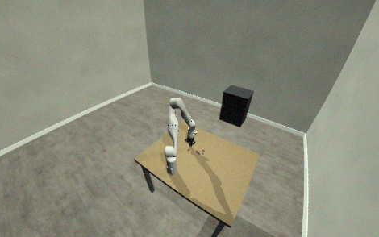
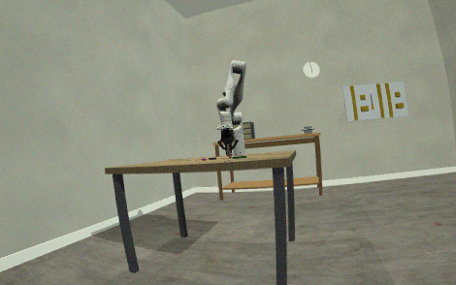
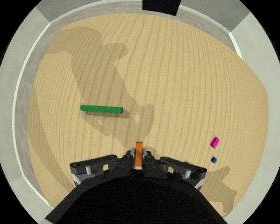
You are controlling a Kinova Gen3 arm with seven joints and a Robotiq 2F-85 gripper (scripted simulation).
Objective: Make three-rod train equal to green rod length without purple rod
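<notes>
My hand is 10 mm above the orange rod. Round my hand: green rod 70 mm to the left, 70 mm ahead, 30 mm below; grey rod 40 mm behind, 30 mm below; purple rod 120 mm to the right, 40 mm behind, 30 mm below.
</notes>
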